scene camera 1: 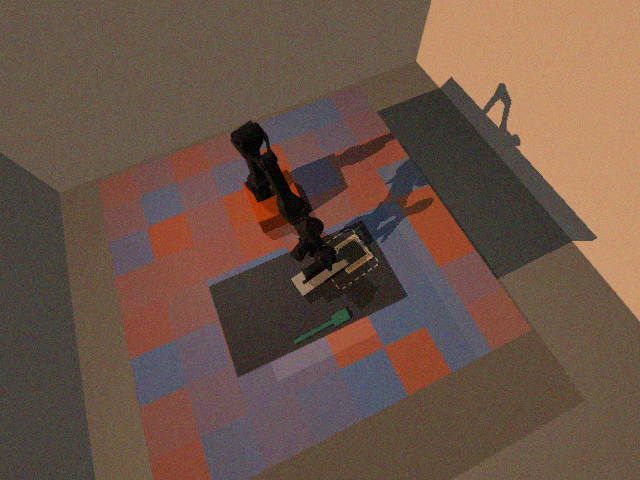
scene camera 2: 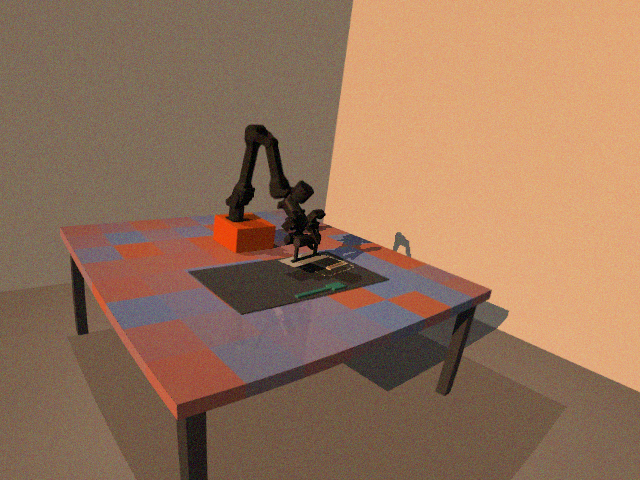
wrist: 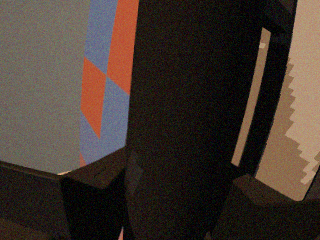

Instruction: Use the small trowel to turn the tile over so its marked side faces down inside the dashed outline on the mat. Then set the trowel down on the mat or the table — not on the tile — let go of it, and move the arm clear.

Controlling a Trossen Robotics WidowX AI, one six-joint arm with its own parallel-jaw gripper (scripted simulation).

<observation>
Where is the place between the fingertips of my gripper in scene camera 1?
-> At 328, 269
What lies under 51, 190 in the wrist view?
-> My gripper.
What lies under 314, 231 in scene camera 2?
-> My gripper.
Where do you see a dark mat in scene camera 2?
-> At 248, 287
</observation>
